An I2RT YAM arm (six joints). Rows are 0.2 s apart.
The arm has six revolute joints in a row. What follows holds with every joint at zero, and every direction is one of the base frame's.
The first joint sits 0.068 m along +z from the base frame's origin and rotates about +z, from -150 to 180 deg.
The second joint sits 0.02 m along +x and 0.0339 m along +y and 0.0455 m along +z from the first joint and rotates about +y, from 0 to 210 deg.
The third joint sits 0.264 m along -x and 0.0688 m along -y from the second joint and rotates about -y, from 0 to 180 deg.
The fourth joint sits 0.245 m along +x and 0.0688 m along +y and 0.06 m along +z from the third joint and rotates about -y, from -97 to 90 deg.
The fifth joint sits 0.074 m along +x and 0.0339 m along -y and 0.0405 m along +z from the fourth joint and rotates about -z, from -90 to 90 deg.
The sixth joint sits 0.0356 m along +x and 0.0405 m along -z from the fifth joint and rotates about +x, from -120 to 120 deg.
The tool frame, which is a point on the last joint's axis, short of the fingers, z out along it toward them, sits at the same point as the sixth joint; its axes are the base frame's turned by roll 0, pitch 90 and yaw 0 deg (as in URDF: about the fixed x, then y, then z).
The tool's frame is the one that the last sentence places.
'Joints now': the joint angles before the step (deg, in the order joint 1, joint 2, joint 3, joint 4, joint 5, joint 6). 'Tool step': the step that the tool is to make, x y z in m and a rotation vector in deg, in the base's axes. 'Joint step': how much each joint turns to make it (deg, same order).
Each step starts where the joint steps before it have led.
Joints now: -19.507, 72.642, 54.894, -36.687, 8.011, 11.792
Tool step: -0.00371, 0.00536, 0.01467, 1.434, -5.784, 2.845
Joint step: 0.285, -3.104, 0.000, 1.879, -4.152, 0.000
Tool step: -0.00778, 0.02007, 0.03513, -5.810, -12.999, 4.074
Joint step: 4.131, -7.278, -0.743, 7.694, 1.180, -1.246
